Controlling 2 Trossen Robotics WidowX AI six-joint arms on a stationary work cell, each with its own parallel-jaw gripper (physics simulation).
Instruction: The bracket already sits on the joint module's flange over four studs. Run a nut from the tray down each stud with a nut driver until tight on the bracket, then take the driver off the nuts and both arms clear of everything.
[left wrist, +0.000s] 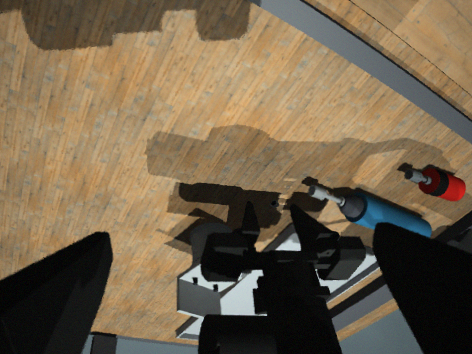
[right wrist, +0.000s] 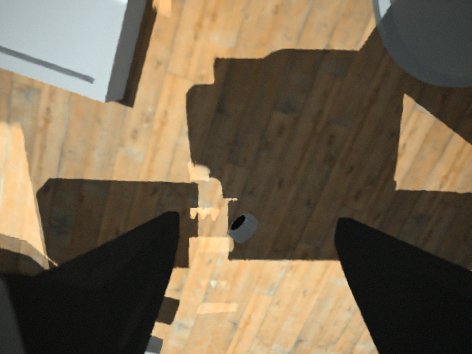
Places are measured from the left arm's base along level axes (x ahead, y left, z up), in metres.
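Where they show: left gripper, fingertip midpoint: (left wrist: 244, 241); right gripper, fingertip midpoint: (left wrist: 270, 204) (right wrist: 258, 226).
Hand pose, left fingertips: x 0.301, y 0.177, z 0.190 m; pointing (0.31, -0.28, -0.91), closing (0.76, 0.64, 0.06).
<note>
Each offset is from my left fingertips to the top centre of the thing. "pt": to the spot under its first point.
A small dark nut @(0.212 m ahead, 0.140 m right, 0.216 m down) (left wrist: 274, 203) (right wrist: 243, 227) lies loose on the wooden table, off the tray. My right gripper (left wrist: 270, 204) (right wrist: 258, 226) is partly open and empty above it; the nut shows between its fingertips. My left gripper is wide open and empty, high above the scene. The white bracket (left wrist: 199, 296) sits on the grey joint module @(0.189 m ahead, 0.246 m right, 0.153 m down) (left wrist: 202, 239) (right wrist: 435, 45); two studs show, the others are hidden behind my right gripper. The white tray @(0.413 m ahead, 0.349 m right, 0.211 m down) (left wrist: 357, 270) (right wrist: 60, 30) is partly hidden in the left wrist view. A blue nut driver @(pt 0.339 m ahead, 0.047 m right, 0.195 m down) (left wrist: 390, 215) lies on the table.
A smaller red driver @(0.354 m ahead, 0.021 m left, 0.193 m down) (left wrist: 445, 185) lies to the right of the blue one. A grey tip @(pt 0.221 m ahead, 0.091 m right, 0.207 m down) (right wrist: 156, 344) shows at the bottom of the right wrist view. A grey frame bar (left wrist: 360, 55) crosses the upper right. Arm shadows cover the table around the nut.
</note>
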